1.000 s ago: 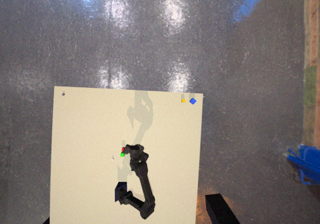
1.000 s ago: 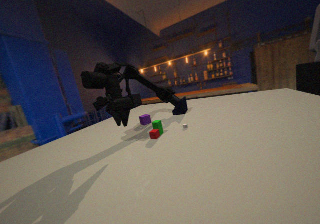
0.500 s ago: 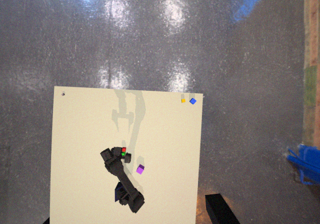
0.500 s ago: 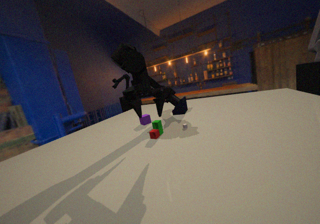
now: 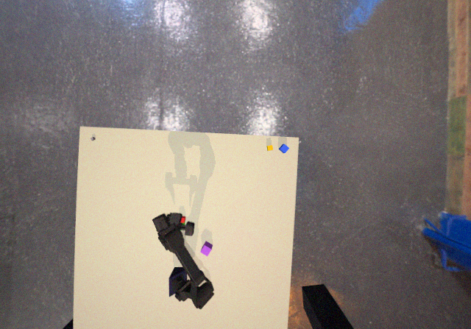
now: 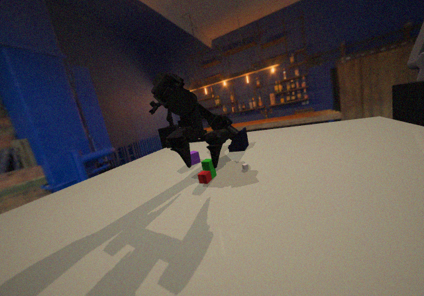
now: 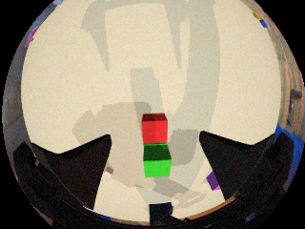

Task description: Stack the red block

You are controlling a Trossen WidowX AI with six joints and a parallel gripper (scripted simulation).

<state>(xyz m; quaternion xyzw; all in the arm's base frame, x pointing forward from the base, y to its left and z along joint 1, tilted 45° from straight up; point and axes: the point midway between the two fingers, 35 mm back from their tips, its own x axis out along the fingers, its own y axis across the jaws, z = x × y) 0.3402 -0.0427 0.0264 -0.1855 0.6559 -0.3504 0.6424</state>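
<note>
Now: the red block 3 cm below my gripper tip. Also, from my gripper tip: yellow block 36 cm ahead, 54 cm to the right, 3 cm below; then purple block 18 cm behind, 12 cm to the right, 2 cm below; then tiny white cube 8 cm behind, 11 cm to the left, 4 cm below.
</note>
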